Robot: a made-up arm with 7 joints. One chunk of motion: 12 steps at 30 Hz.
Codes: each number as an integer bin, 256 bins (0 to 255) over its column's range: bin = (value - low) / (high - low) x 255, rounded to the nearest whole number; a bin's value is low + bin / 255 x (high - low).
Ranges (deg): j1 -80.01..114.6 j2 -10..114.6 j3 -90.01..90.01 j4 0..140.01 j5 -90.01..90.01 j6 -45.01..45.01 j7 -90.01..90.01
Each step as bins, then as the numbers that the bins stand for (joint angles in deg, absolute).
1 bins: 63 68 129 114 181 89 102
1 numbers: -31.93 23.23 1.06 62.59 37.77 -13.59 -18.00
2 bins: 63 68 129 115 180 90 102
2 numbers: -31.93 23.23 1.06 63.14 37.06 -13.24 -18.00
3 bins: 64 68 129 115 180 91 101
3 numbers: -31.17 23.23 1.06 63.14 37.06 -12.89 -18.71
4 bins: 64 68 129 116 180 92 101
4 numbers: -31.17 23.23 1.06 63.69 37.06 -12.53 -18.71
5 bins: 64 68 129 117 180 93 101
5 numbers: -31.17 23.23 1.06 64.24 37.06 -12.18 -18.71
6 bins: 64 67 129 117 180 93 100
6 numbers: -31.17 22.74 1.06 64.24 37.06 -12.18 -19.41
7 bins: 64 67 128 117 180 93 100
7 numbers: -31.17 22.74 0.35 64.24 37.06 -12.18 -19.41
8 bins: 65 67 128 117 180 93 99
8 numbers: -30.40 22.74 0.35 64.24 37.06 -12.18 -20.12
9 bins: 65 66 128 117 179 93 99
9 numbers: -30.40 22.25 0.35 64.24 36.36 -12.18 -20.12
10 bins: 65 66 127 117 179 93 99
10 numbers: -30.40 22.25 -0.35 64.24 36.36 -12.18 -20.12
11 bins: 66 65 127 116 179 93 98
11 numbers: -29.64 21.76 -0.35 63.69 36.36 -12.18 -20.83
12 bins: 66 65 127 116 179 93 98
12 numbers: -29.64 21.76 -0.35 63.69 36.36 -12.18 -20.83
